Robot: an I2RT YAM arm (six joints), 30 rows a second.
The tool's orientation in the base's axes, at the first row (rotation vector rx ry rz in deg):
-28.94, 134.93, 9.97
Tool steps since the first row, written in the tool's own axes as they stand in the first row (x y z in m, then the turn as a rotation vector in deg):
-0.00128, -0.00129, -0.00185, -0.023, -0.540, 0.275
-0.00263, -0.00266, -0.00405, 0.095, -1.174, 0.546
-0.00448, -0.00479, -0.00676, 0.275, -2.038, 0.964
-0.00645, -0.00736, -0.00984, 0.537, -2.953, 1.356
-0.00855, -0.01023, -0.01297, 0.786, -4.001, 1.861
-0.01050, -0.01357, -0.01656, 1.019, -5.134, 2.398
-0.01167, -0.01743, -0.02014, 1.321, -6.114, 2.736
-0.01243, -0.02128, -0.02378, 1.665, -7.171, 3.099
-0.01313, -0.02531, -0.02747, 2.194, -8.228, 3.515
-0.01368, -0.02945, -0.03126, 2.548, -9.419, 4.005
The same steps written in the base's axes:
0.00023, -0.00127, 0.00225, 0.405, -0.415, -0.179
0.00032, -0.00268, 0.00481, 0.750, -0.960, -0.448
0.00074, -0.00477, 0.00809, 1.239, -1.696, -0.864
0.00119, -0.00732, 0.01173, 1.677, -2.511, -1.315
0.00181, -0.01011, 0.01551, 2.247, -3.414, -1.839
0.00224, -0.01350, 0.01953, 2.883, -4.382, -2.374
0.00236, -0.01761, 0.02302, 3.287, -5.283, -2.812
0.00216, -0.02185, 0.02628, 3.709, -6.260, -3.294
0.00196, -0.02629, 0.02954, 4.040, -7.281, -3.941
0.00165, -0.03089, 0.03278, 4.589, -8.351, -4.522

